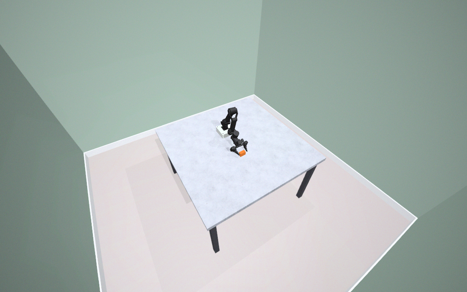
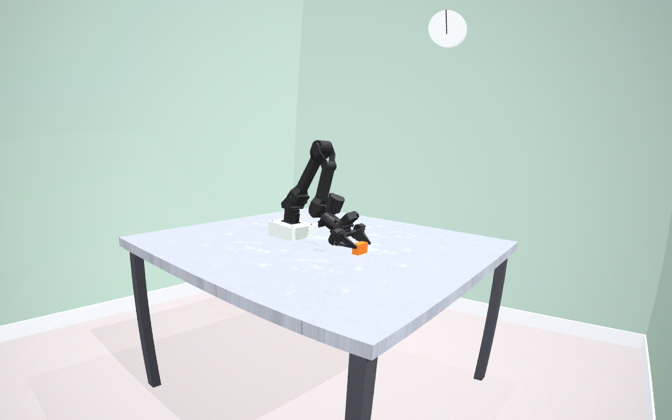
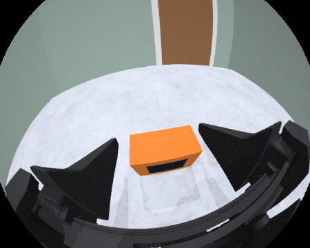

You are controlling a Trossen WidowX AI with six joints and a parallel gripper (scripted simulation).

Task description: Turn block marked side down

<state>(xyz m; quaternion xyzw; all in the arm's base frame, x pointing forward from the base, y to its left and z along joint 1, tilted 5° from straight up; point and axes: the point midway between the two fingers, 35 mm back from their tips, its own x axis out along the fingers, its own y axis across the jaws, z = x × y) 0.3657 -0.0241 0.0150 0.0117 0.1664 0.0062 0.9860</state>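
Right now my gripper tip is 2 cm past the block and 1 cm above it.
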